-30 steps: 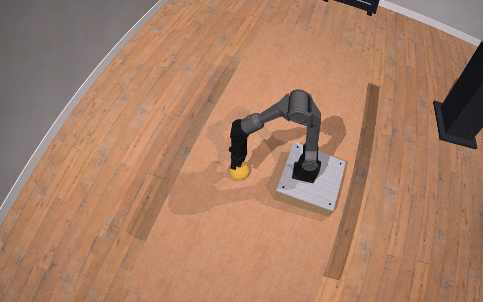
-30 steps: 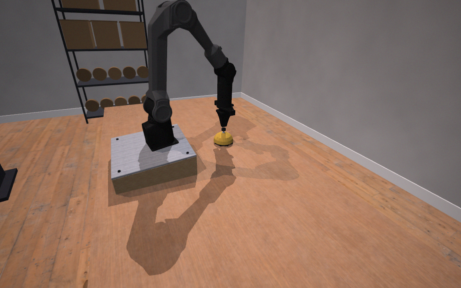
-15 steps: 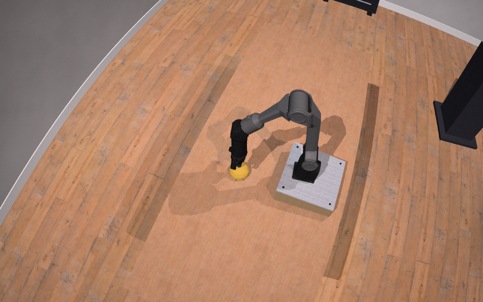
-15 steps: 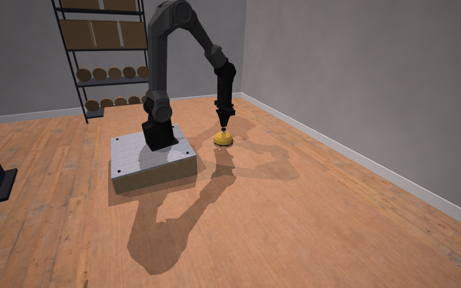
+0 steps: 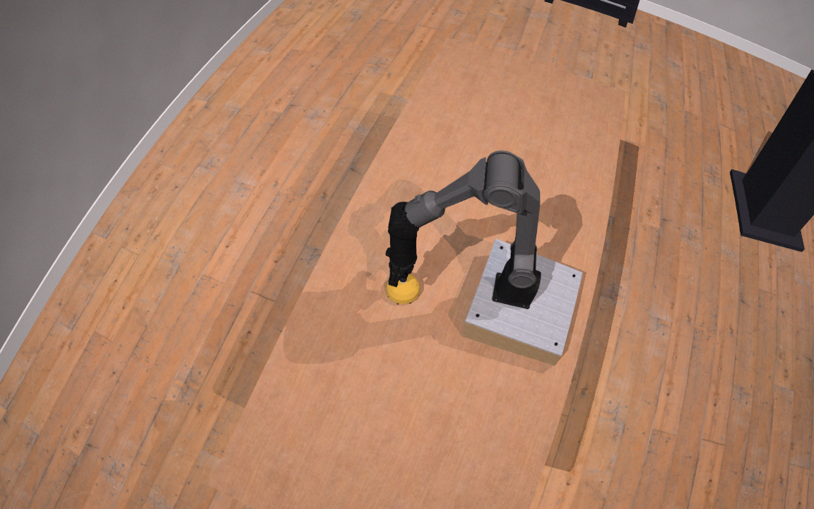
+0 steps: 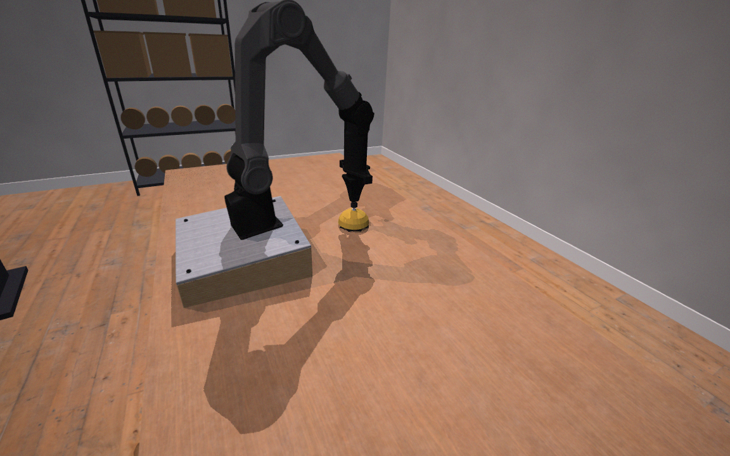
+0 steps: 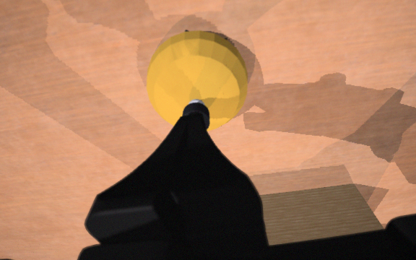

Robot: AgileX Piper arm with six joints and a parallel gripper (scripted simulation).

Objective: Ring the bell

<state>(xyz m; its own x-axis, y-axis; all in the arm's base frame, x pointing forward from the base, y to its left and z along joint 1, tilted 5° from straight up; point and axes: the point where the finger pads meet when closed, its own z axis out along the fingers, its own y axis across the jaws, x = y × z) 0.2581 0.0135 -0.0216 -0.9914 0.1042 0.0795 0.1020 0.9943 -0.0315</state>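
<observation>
Now: the button 20 mm below my hand. The rest, counted from my hand: bell (40 mm below).
</observation>
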